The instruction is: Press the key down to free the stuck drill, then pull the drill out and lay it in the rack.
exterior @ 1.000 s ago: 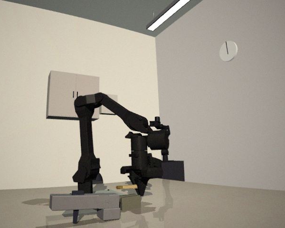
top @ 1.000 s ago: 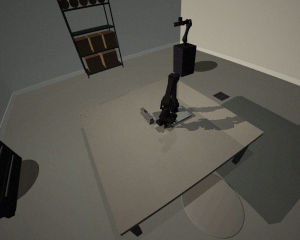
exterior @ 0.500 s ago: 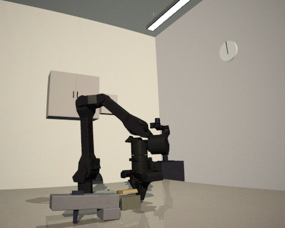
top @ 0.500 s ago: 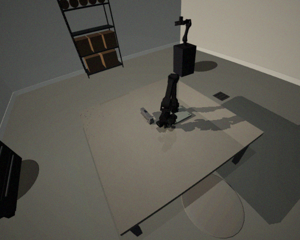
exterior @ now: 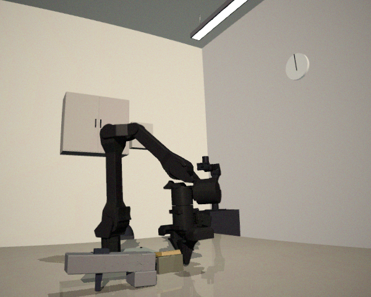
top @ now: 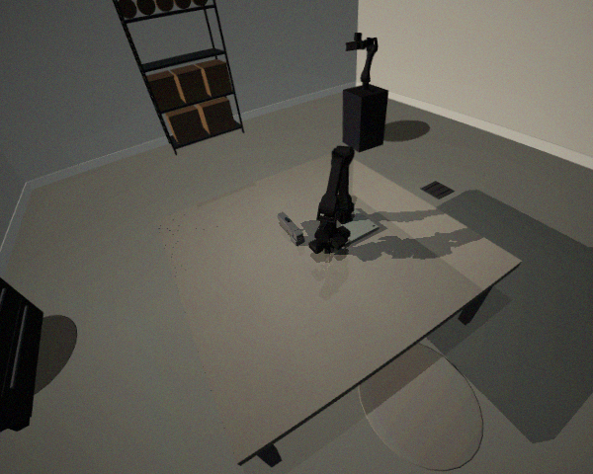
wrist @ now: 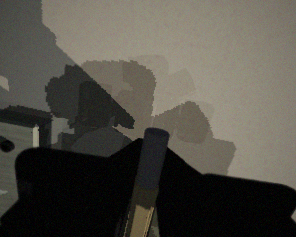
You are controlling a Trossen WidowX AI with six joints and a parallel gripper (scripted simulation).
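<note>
The tan drill is 40 mm to the right of my gripper tip and 40 mm above it. The rest, counted from my gripper tip: rack: 50 mm to the right, 10 mm above; then dark key: 240 mm to the right, 100 mm ahead, 40 mm above; then long grey housing block: 210 mm to the right, 100 mm ahead, 40 mm above.
</note>
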